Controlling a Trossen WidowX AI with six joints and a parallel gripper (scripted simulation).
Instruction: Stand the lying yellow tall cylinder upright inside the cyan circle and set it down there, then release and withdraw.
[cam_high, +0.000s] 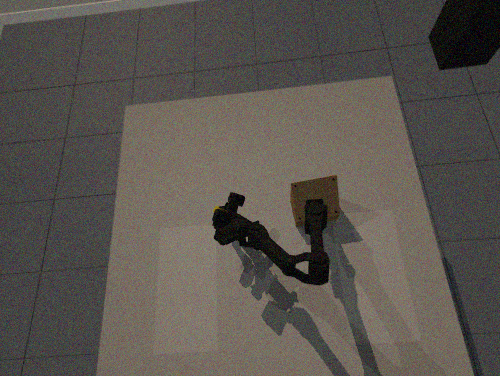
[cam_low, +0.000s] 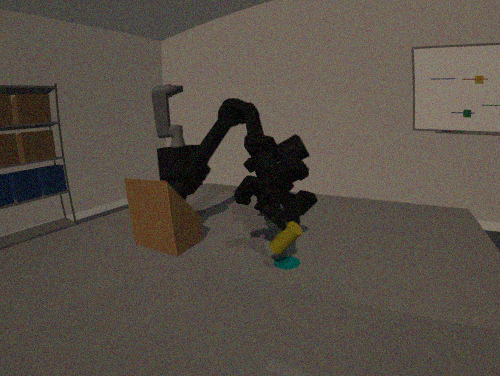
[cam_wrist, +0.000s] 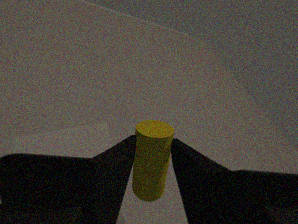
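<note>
Right now my gripper tip is 11 cm above the cyan circle, 5 cm to the right of it and 3 cm past it. Round my gripper tip: yellow tall cylinder (2 cm below, 1 cm behind).
</note>
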